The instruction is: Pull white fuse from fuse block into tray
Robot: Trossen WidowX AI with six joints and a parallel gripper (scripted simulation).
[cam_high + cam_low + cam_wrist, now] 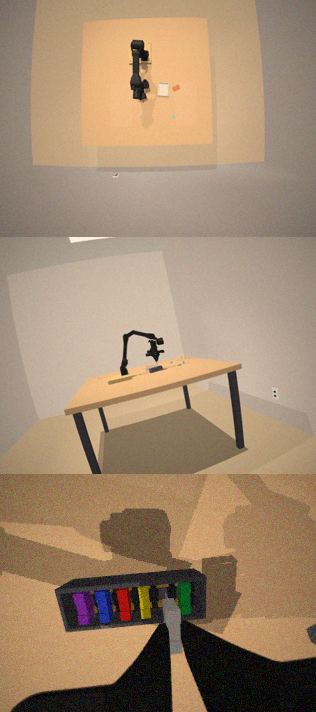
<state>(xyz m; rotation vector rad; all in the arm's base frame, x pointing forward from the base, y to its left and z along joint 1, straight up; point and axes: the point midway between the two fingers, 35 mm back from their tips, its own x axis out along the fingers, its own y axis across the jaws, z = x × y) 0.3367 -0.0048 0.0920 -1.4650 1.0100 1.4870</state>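
My gripper tip is 200 mm to the right of the white tray, 90 mm above it and 40 mm past it. Also, from my gripper tip: green fuse 70 mm below, 20 mm ahead, 10 mm to the left; yellow fuse 70 mm below, 20 mm behind, 10 mm to the right; white fuse 10 mm below.
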